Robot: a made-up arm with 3 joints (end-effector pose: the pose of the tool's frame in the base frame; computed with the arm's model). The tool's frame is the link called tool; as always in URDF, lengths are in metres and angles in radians. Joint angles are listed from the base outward.
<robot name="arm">
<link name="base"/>
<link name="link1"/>
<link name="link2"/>
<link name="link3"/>
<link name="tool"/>
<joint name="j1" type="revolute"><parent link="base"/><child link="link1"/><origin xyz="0.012 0.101 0.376" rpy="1.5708 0 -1.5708"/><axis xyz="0 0 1"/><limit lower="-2.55" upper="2.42" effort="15" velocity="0.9"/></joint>
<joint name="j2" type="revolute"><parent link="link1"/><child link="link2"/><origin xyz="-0.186 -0.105 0.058" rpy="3.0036 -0.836 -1.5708"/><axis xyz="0 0 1"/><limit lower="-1.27" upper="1.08" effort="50" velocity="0.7"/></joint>
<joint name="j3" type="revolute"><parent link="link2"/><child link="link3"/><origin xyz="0.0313 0.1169 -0.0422" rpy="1.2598 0.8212 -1.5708"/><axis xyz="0 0 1"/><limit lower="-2.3" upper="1.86" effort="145" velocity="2.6"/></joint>
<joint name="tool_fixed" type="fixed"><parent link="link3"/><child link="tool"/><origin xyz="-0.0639 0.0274 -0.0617" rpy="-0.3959 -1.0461 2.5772"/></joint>
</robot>
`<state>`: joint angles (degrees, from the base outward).
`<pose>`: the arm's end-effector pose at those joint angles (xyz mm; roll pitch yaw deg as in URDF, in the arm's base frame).
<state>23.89 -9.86 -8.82</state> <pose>-142.1 311.6 80.8 -38.08 1.21 2.74</pose>
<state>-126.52 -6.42 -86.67</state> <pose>-158.0 84.7 659.7 47.49 35.10 9.01</pose>
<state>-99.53 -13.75 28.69</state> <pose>-161.8 211.5 739.0 117.98 -21.31 -11.67</pose>
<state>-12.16 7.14 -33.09</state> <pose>-119.4 443.4 284.4 -13.52 9.06 -19.84</pose>
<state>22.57 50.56 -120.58</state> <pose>-115.0 353.4 214.4 -96.49 -15.49 -85.68</pose>
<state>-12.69 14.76 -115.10</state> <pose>-158.8 382.0 330.1 -86.10 -3.46 -59.05</pose>
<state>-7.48 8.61 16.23</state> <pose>-111.2 483.1 294.0 27.11 -3.22 -0.06</pose>
